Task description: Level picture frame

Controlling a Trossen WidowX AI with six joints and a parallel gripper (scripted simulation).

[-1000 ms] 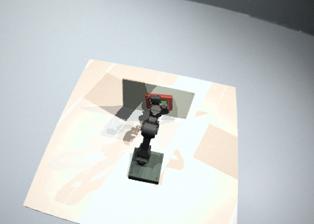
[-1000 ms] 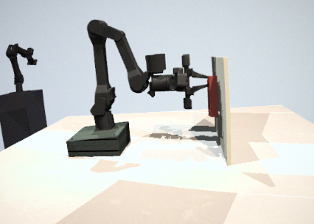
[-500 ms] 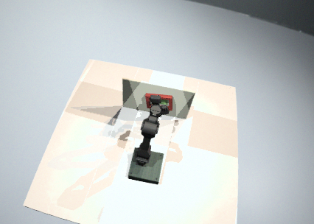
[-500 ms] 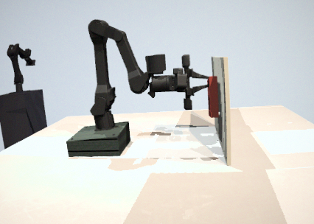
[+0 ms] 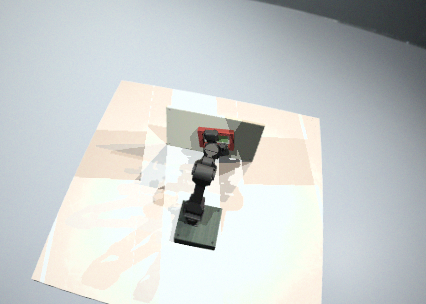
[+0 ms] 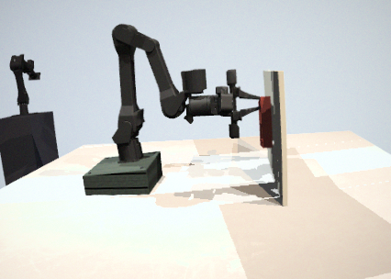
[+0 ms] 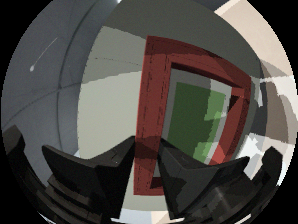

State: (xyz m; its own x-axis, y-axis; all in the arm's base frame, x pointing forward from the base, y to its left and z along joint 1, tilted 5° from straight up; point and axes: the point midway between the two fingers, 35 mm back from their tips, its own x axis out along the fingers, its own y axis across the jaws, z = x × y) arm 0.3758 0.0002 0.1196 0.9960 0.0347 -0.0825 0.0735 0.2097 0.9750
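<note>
Now: the picture frame 50 mm below my gripper tip, 10 mm to the right of it and 10 mm ahead of it. Round my gripper tip: wall panel (60 mm below, 20 mm ahead, 10 mm to the left).
</note>
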